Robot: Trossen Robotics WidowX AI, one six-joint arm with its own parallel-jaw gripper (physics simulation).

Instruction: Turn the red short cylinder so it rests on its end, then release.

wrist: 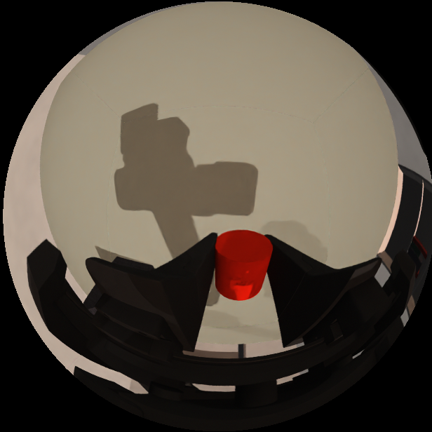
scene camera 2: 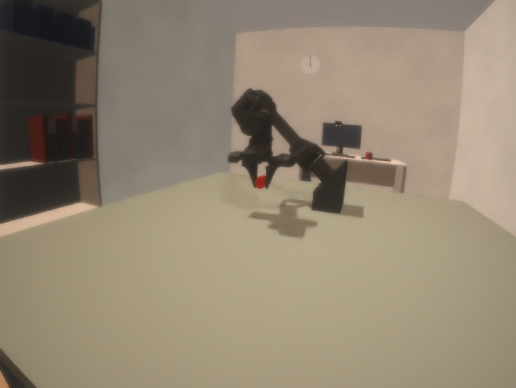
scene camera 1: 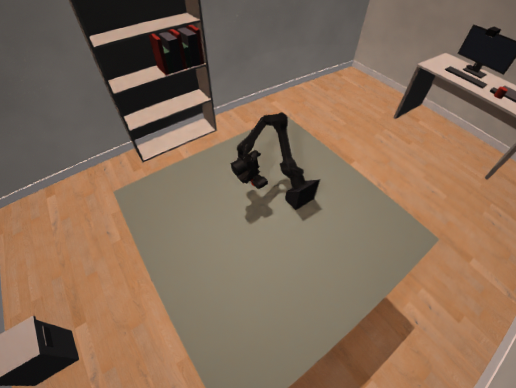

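The red short cylinder (scene camera 1: 253, 183) (scene camera 2: 260, 182) (wrist: 243, 272) is between the two fingertips of my gripper (scene camera 2: 261, 185) (wrist: 240, 239), which is shut on it. In the second scene view the fingers point down and the cylinder shows as a round red disc, so its axis looks about level, on its side. It is held above the green-grey mat (scene camera 1: 250, 300) (scene camera 2: 250, 300) (wrist: 225, 60), with the arm's shadow apart from it. In the wrist view one flat end and the curved side show. In the first scene view the gripper hides most of the cylinder.
The arm's base (scene camera 1: 301, 195) (scene camera 2: 330, 192) stands on the mat near the gripper. A bookshelf (scene camera 1: 166, 109) stands beyond the mat's edge. A desk (scene camera 1: 432, 62) (scene camera 2: 398, 162) with a monitor (scene camera 1: 487, 47) (scene camera 2: 341, 135) stands by the wall. A dark cabinet (scene camera 1: 57, 345) is at the lower left.
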